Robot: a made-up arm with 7 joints.
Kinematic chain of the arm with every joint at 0, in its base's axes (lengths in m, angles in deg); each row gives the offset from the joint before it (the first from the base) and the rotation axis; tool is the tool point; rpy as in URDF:
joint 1: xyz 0 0 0.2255 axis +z
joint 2: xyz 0 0 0 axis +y
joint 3: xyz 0 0 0.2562 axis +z
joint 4: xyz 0.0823 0 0 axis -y
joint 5: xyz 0.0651 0 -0.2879 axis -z
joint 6: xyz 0 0 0 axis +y
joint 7: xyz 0.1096 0 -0.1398 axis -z
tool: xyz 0 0 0 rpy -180 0 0
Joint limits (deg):
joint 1: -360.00..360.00
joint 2: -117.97..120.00
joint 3: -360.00..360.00
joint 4: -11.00..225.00
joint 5: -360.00..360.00
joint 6: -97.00..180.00
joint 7: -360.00..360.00
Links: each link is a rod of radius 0.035 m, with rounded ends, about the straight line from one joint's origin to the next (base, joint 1, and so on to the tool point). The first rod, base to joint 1, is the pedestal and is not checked.
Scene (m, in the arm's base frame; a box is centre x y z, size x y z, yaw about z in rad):
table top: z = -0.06
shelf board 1: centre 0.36 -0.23 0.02 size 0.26 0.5 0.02 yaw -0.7
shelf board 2: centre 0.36 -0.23 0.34 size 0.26 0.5 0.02 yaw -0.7
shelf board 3: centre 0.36 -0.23 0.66 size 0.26 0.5 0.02 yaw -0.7
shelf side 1: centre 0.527 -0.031 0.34 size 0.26 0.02 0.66 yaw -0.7
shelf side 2: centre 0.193 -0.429 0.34 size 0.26 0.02 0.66 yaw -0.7
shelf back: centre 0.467 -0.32 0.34 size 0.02 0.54 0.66 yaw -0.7
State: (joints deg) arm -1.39 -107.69 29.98 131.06 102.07 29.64 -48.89
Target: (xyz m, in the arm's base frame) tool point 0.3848 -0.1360 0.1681
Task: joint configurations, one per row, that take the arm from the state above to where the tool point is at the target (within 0.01 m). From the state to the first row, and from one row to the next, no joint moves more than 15 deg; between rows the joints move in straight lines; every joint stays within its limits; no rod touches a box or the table.
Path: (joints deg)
1: -6.41 -107.23 35.19 117.16 98.27 36.22 -48.89
2: -11.43 -106.77 40.40 103.27 94.47 42.80 -48.89
3: -16.44 -106.31 45.61 89.37 90.67 49.38 -48.89
4: -21.46 -105.85 50.81 75.47 86.88 55.96 -48.89
5: -26.48 -105.39 56.02 61.58 83.08 62.54 -48.89
6: -31.50 -104.93 61.23 47.68 79.28 69.12 -48.89
7: -36.52 -104.47 66.44 33.78 75.48 75.70 -48.89
8: -41.53 -104.01 71.65 19.89 71.68 82.28 -48.89
9: -46.55 -103.55 76.86 5.99 67.88 88.86 -48.89
10: -58.37 -105.40 81.94 13.24 74.19 79.67 -48.89
11: -70.20 -107.26 87.03 20.50 80.49 70.48 -48.89
12: -82.02 -109.11 92.11 27.76 86.80 61.29 -48.89
13: -93.85 -110.96 97.20 35.01 93.10 52.10 -48.89

